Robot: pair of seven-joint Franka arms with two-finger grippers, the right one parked.
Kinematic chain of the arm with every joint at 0, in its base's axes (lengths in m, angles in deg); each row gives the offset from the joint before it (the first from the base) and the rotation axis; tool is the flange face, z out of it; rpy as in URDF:
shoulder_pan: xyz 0 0 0.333 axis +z
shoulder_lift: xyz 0 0 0 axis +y
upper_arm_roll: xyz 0 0 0.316 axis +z
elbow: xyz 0.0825 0 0 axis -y
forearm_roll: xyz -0.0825 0 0.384 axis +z
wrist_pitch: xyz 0 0 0 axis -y
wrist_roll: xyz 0.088 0 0 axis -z
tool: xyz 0 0 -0.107 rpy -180 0 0
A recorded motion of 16 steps. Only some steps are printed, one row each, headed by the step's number.
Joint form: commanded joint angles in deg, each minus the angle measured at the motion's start. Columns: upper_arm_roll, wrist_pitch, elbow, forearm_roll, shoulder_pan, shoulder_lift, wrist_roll.
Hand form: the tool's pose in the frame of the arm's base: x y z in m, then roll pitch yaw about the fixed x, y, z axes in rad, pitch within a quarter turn. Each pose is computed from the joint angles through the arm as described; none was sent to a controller.
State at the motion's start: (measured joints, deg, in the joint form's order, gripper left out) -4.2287 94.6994 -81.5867 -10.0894 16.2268 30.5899 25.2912
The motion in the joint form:
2: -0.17 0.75 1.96 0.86 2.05 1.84 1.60
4: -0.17 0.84 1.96 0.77 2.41 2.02 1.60
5: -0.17 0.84 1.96 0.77 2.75 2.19 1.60
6: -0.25 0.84 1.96 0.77 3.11 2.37 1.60
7: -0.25 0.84 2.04 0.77 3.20 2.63 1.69
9: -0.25 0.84 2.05 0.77 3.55 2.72 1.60
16: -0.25 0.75 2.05 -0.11 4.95 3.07 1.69
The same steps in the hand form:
2: 0.6620 0.1569 0.3628 2.8343 0.1704 -0.2089
4: 0.6613 0.1611 0.3607 2.8321 0.1711 -0.2021
5: 0.6604 0.1650 0.3587 2.8306 0.1737 -0.1964
6: 0.6596 0.1684 0.3566 2.8283 0.1760 -0.1917
7: 0.6597 0.1696 0.3542 2.8264 0.1782 -0.1919
9: 0.6587 0.1736 0.3532 2.8259 0.1799 -0.1844
16: 0.6547 0.1883 0.3493 2.8087 0.1799 -0.1588

